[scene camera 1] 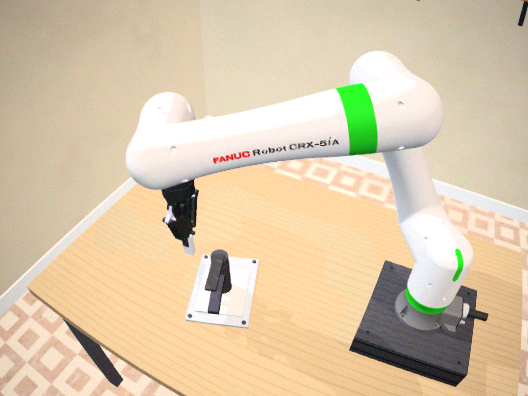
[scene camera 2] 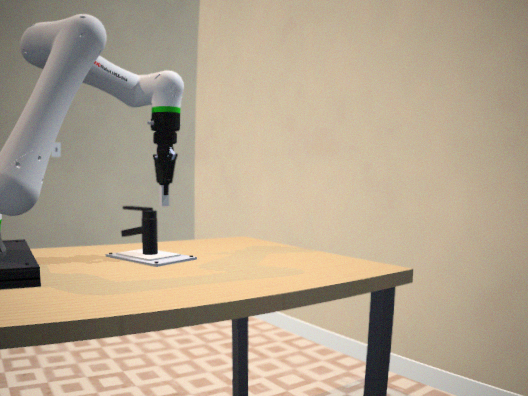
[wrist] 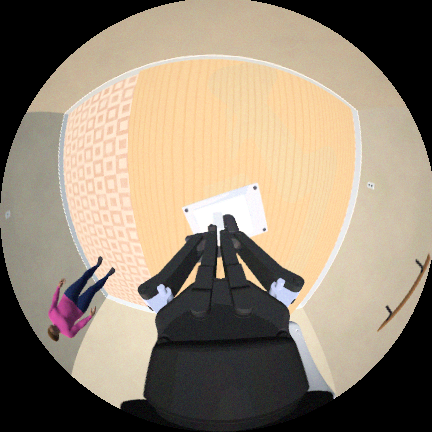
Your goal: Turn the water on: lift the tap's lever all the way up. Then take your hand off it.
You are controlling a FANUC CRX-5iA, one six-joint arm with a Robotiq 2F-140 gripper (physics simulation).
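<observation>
The black tap stands upright on a white plate. Its flat lever reaches out from the top of the body, close to level, in the scene camera 2 view. The spout sticks out below it on the same side. My gripper is shut, with nothing between its fingers. It points down, its tips a little above the tap's top and off to the side away from the lever, apart from it. In the wrist view the fingers hide much of the tap.
The wooden table bears the plate. The arm's dark base block stands on the table, on the side that the lever and spout point to. A person in a pink top shows beyond the table.
</observation>
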